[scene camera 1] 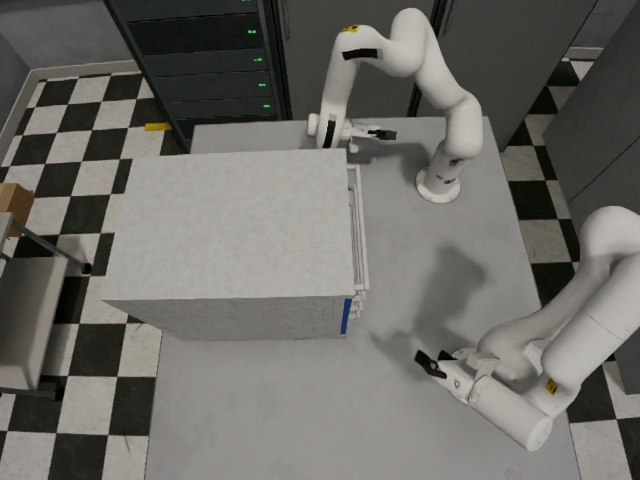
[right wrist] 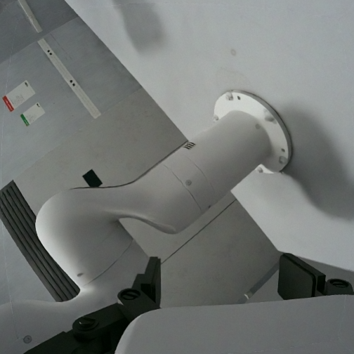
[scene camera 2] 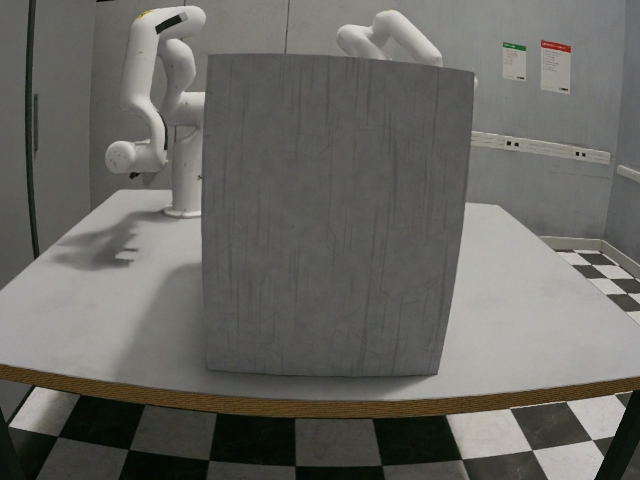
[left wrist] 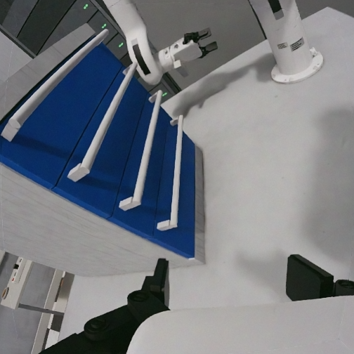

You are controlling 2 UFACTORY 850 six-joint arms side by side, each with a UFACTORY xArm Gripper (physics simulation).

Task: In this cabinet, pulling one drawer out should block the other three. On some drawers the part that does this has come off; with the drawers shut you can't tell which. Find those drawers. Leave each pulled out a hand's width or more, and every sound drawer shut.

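Note:
The grey cabinet (scene camera 1: pixel 232 222) (scene camera 2: pixel 330 217) (left wrist: pixel 75 225) has four blue drawers with long white bar handles. In the left wrist view, the top drawer (left wrist: pixel 65 110), second drawer (left wrist: pixel 107 170), third drawer (left wrist: pixel 149 205) and bottom drawer (left wrist: pixel 186 200) all look shut, their fronts flush. Scene camera 2 shows the cabinet's plain back, which hides the fronts. My left gripper (scene camera 1: pixel 433 357) (left wrist: pixel 228 277) is open and empty, off the cabinet's front near its lower corner in scene camera 1, apart from the handles. My right gripper (scene camera 1: pixel 386 134) (left wrist: pixel 213 38) (right wrist: pixel 220 275) is open and empty beyond the cabinet's upper front corner.
The cabinet stands on a grey table (scene camera 1: pixel 289 403) (scene camera 2: pixel 516 289). The right arm's base (scene camera 1: pixel 438 187) (left wrist: pixel 297 70) is bolted in front of the drawers, toward the upper side in scene camera 1. A server rack (scene camera 1: pixel 206 63) stands behind the table's upper edge, and a cart (scene camera 1: pixel 31 310) stands at the left.

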